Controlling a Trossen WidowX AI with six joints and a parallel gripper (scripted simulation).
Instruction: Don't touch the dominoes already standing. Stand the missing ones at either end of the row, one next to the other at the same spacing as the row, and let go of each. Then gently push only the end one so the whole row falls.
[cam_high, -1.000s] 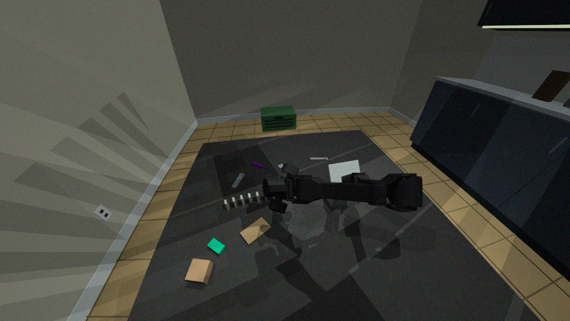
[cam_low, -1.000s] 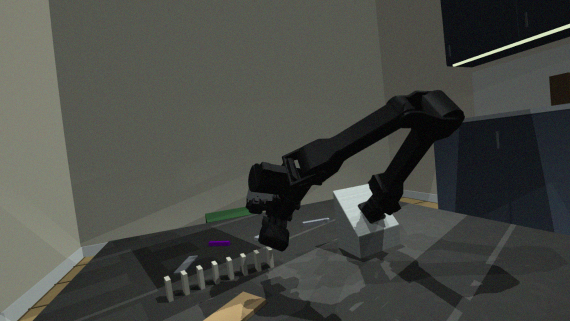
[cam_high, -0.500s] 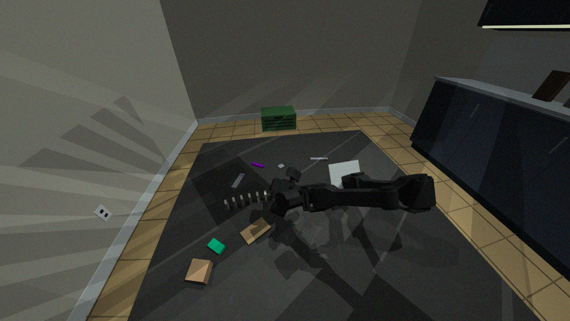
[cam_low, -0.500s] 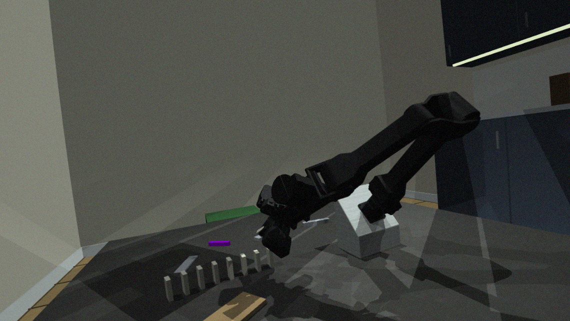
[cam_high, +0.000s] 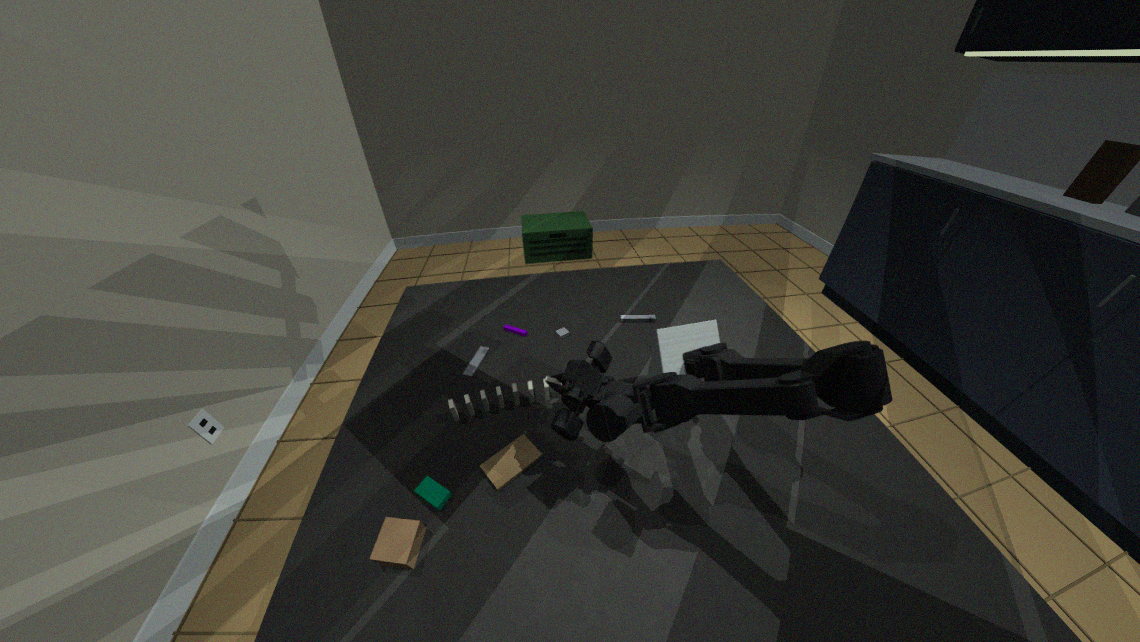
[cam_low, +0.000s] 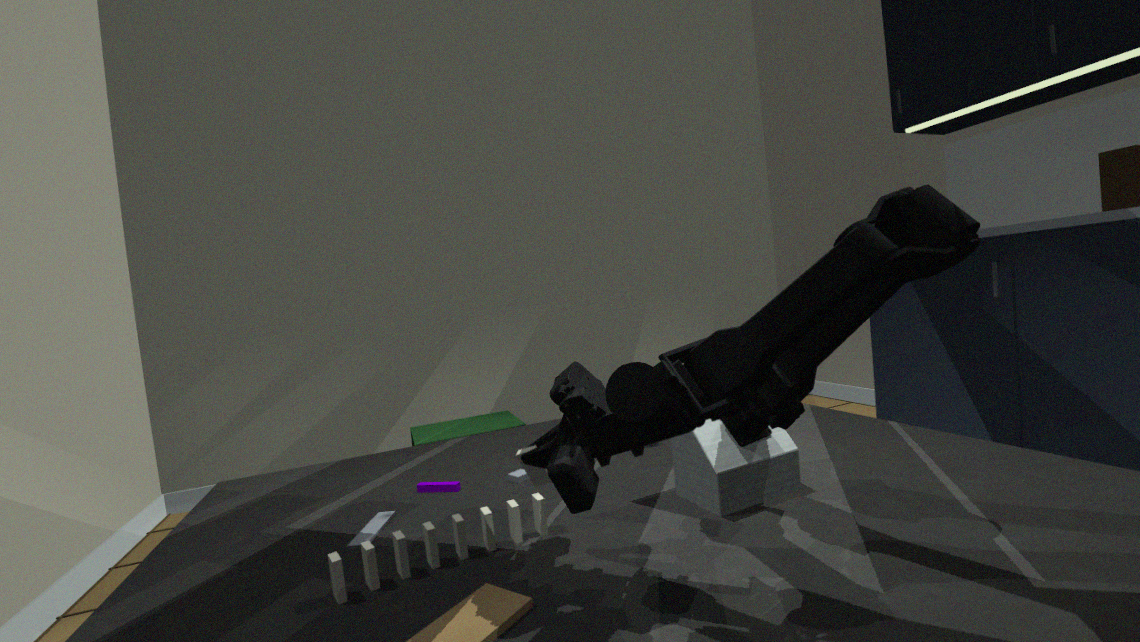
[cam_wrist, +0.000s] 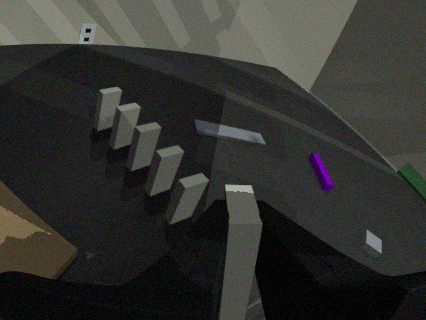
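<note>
Right now my gripper tip is 11 cm short of the tan flat board, 8 cm to the right of it and 12 cm above it. Round my gripper tip: green block (27 cm ahead, 12 cm to the left, 12 cm below); grey slab (16 cm ahead, 23 cm to the right, 13 cm below); small grey block (10 cm behind, 28 cm to the right, 12 cm below).
</note>
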